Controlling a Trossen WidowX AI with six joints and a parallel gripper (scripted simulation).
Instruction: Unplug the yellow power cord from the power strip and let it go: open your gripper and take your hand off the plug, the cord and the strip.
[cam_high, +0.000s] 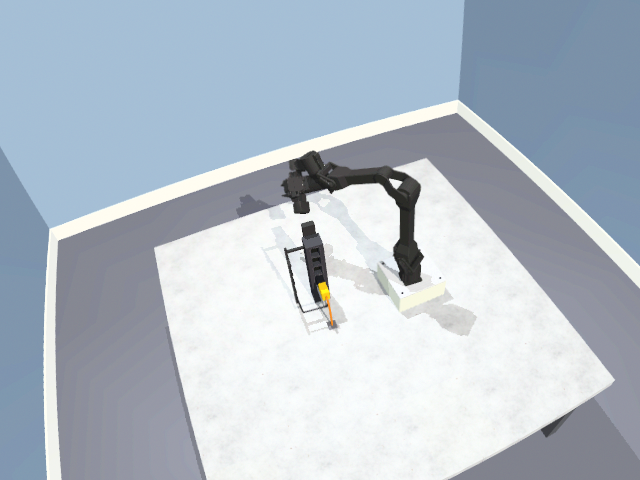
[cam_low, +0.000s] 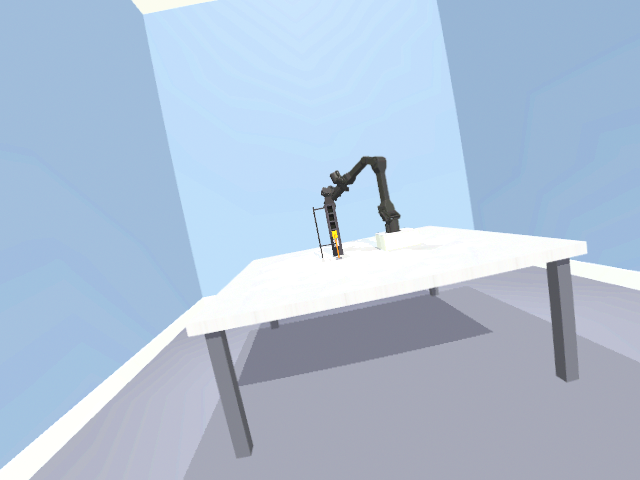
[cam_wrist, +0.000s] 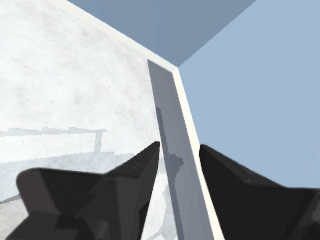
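Right now the yellow plug is 3 cm behind my gripper tip, 33 cm to the left of it and 15 cm below it.
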